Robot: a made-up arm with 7 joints.
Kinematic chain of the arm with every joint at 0, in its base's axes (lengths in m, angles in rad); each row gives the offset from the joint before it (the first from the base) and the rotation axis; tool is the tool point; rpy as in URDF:
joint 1: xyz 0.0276 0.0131 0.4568 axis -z
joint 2: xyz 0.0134 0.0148 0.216 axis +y
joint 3: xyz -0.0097 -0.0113 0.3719 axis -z
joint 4: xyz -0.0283 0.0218 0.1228 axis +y
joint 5: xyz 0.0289 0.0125 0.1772 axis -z
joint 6: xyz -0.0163 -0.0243 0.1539 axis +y
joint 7: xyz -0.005 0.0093 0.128 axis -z
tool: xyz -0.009 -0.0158 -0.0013 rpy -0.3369 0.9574 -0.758
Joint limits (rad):
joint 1: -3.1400..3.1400
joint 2: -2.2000..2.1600
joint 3: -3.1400..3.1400
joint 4: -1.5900..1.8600
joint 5: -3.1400..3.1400
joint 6: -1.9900..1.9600
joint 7: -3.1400..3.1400
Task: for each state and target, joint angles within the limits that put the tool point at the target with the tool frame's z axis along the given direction. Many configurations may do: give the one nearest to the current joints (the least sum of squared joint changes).
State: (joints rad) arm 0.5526 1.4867 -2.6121 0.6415 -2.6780 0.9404 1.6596
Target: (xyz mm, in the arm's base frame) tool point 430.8 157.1 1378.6 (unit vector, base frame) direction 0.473 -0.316 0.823
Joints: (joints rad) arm -0.2888 0.7492 -2.8258 0.7928 -3.1400 1.5151 2.1408
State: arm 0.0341 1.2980 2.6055 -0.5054 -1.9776 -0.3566 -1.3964
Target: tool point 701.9 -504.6 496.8 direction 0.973 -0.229 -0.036
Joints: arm 0.4280 1.9897 2.1262 0.3989 -2.3019 -0.9848 -1.0229
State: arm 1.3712 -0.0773 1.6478 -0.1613 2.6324 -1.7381 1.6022
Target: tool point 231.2 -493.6 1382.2 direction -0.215 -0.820 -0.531
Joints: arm 1.2288 0.5359 1.7297 -0.4275 2.6771 -1.2363 1.7558
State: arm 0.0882 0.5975 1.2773 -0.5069 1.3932 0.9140 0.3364
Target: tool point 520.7 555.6 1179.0 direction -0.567 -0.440 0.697
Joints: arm -0.4236 1.0490 1.3594 -0.7419 1.2945 0.8439 0.2207
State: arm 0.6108 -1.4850 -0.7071 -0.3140 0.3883 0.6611 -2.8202
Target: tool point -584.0 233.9 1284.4 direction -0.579 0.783 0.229
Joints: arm 0.2400 -0.8670 -0.8566 -0.0076 0.2432 0.8767 -2.5328
